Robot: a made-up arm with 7 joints.
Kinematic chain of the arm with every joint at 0, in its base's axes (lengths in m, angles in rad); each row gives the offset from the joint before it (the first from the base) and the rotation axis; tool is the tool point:
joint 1: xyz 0 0 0.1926 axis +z
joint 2: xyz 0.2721 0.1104 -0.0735 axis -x
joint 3: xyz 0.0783 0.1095 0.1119 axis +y
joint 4: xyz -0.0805 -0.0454 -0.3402 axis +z
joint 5: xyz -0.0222 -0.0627 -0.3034 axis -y
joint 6: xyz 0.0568 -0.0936 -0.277 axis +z
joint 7: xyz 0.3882 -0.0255 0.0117 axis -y
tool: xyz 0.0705 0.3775 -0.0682
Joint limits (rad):
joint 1: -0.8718..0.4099
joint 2: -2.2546..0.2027
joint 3: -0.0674..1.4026
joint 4: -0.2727..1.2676
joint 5: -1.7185..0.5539
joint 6: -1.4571..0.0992
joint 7: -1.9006..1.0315
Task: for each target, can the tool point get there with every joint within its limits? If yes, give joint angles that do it. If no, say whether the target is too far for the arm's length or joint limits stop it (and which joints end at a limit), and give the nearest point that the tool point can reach.
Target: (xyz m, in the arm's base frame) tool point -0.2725 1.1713 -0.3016
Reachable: yes | joints 0.1681 -1.4040 0.2096 0.3056 -1.2159 -0.9119 -0.6094
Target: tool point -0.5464 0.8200 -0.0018
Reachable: yes | joints -0.0975 -1.6296 1.2602 0.2206 -0.3280 -0.9626 -0.0665
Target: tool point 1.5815 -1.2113 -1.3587
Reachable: no: too far | nearest point 0.8800 -0.5575 -0.8232 | short by 1.098 m
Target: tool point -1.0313 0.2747 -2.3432
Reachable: no: too far | nearest point -0.3440 0.2452 -1.0023 | short by 1.507 m
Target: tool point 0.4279 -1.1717 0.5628
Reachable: no: joint limits stop it (at a limit: joint 1, joint 2, joint 3, joint 5, joint 7) | nearest point 0.6550 -0.6240 0.7202 | short by 0.613 m
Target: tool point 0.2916 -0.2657 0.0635
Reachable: no: joint limits stop it (at a limit: joint 1, joint 2, joint 4, joint 5, joint 7) | nearest point 0.1594 -0.4589 -0.1907 | short by 0.346 m
